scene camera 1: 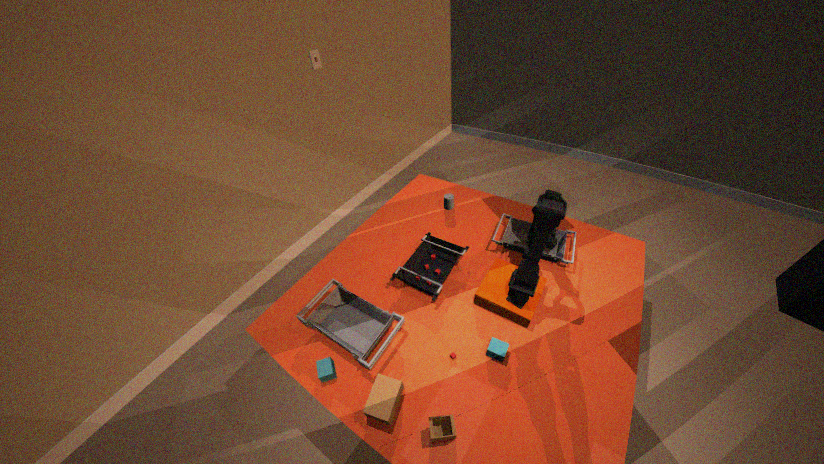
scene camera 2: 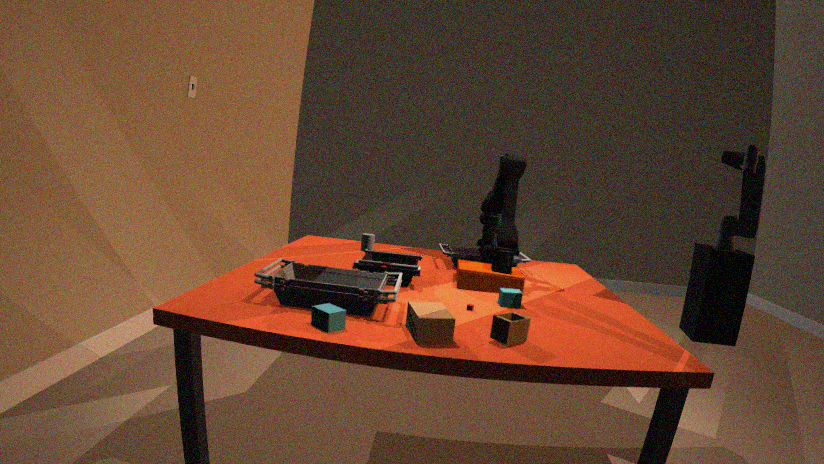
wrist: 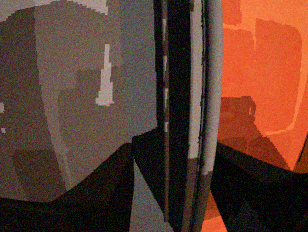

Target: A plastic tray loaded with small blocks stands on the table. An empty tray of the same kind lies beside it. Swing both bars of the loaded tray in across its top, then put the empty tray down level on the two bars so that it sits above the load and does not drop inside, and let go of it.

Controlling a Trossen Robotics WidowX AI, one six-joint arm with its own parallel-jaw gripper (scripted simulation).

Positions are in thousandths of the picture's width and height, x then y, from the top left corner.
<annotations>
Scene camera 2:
open box: 617,708
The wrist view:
my gripper: 541,640
grey tray: 274,364
</annotations>
